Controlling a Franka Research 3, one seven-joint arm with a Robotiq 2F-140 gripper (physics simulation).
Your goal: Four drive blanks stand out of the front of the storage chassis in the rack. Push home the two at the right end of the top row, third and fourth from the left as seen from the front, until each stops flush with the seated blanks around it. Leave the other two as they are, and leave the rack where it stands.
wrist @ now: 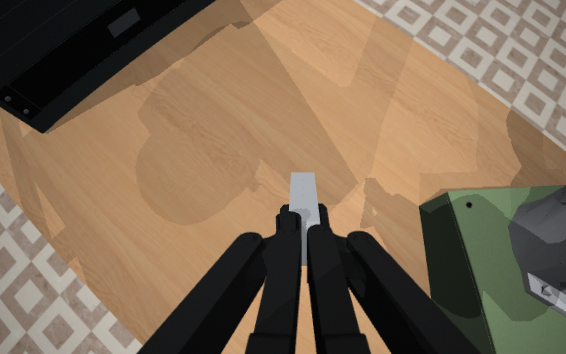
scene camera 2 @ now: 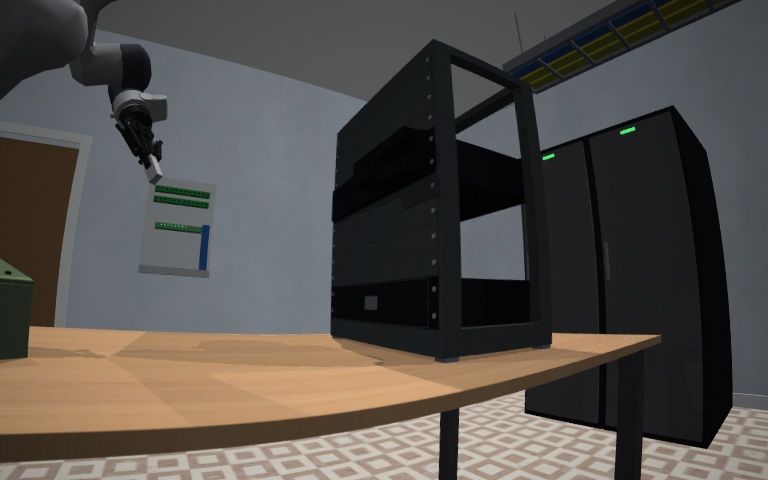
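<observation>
The dark rack (scene camera 2: 447, 237) (wrist: 42, 120) stands upright on the table. In the scene view, the black storage chassis (scene camera 2: 489, 172) sits in its upper half. Dark drive blanks (scene camera 2: 396, 150) stand out of the chassis front; they merge in shadow, so I cannot tell them apart or how far each stands out. My gripper (scene camera 2: 152, 168) (wrist: 302, 190) is shut, with a pale grey block-shaped tip at its fingertips. It hangs in the air well in front of the rack, apart from it, pointing down. The chassis front cannot be made out in the wrist view.
A wooden table (scene camera 2: 254, 396) (wrist: 215, 130) bears the rack. A green box (scene camera 2: 14, 316) (wrist: 480, 240) stands on the other side of the gripper from the rack. A black unit with a grey label (scene camera 2: 370, 302) (wrist: 124, 22) fills the rack's bottom. Tall dark cabinets (scene camera 2: 640, 254) stand behind.
</observation>
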